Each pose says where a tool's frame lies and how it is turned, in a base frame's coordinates. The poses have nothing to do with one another.
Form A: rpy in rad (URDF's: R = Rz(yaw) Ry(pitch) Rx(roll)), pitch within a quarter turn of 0, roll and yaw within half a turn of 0; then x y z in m.
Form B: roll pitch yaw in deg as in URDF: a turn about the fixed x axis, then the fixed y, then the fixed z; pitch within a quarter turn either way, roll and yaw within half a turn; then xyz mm. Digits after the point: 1 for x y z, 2 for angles.
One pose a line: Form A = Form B
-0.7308 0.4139 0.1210 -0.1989 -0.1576 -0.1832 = -41.87 23.71 6.93 -198.9 -157.6 -183.2
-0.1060 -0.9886 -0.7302 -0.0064 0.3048 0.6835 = -6.07 -56.64 -41.84 -6.4 304.8 683.5
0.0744 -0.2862 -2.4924 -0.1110 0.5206 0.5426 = 4.26 -16.40 -142.80 -111.0 520.6 542.6
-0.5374 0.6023 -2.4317 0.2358 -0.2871 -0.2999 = -30.79 34.51 -139.33 235.8 -287.1 -299.9
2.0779 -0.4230 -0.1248 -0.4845 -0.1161 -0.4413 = 119.05 -24.24 -7.15 -484.5 -116.1 -441.3
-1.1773 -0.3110 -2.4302 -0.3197 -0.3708 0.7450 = -67.45 -17.82 -139.24 -319.7 -370.8 745.0
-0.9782 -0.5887 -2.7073 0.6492 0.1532 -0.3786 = -56.05 -33.73 -155.12 649.2 153.2 -378.6
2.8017 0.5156 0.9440 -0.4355 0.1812 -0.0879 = 160.53 29.54 54.09 -435.5 181.2 -87.9
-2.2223 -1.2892 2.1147 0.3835 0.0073 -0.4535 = -127.33 -73.87 121.16 383.5 7.3 -453.5
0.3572 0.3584 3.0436 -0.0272 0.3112 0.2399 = 20.47 20.53 174.39 -27.2 311.2 239.9
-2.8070 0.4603 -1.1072 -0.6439 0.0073 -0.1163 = -160.83 26.37 -63.44 -643.9 7.3 -116.3
